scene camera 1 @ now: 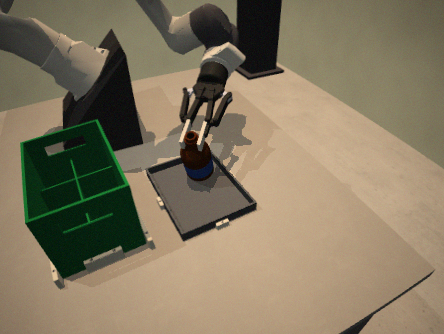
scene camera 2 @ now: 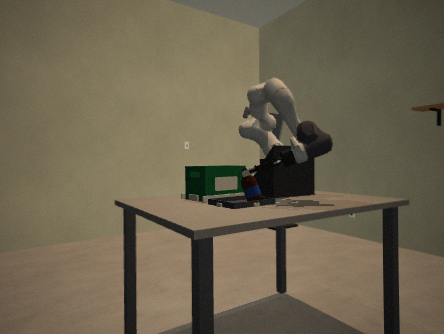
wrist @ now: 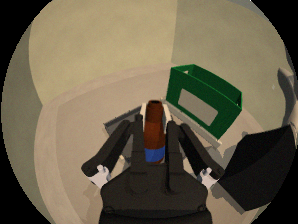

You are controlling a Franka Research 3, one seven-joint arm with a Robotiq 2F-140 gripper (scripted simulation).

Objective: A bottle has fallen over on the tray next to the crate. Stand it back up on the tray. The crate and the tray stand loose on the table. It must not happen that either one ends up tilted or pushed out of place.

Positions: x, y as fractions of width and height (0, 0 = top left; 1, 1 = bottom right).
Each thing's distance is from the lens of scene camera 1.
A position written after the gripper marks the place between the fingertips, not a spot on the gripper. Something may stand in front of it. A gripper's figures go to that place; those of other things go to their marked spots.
gripper (scene camera 1: 0.43, 0.44): 0.69 m
dark tray (scene camera 1: 0.45, 0.61): 0.74 m
bottle (scene camera 1: 0.45, 0.50): 0.73 m
green crate (scene camera 1: 0.10, 0.53): 0.84 m
The marked spots on the green crate and the dark tray are 0.40 m apart.
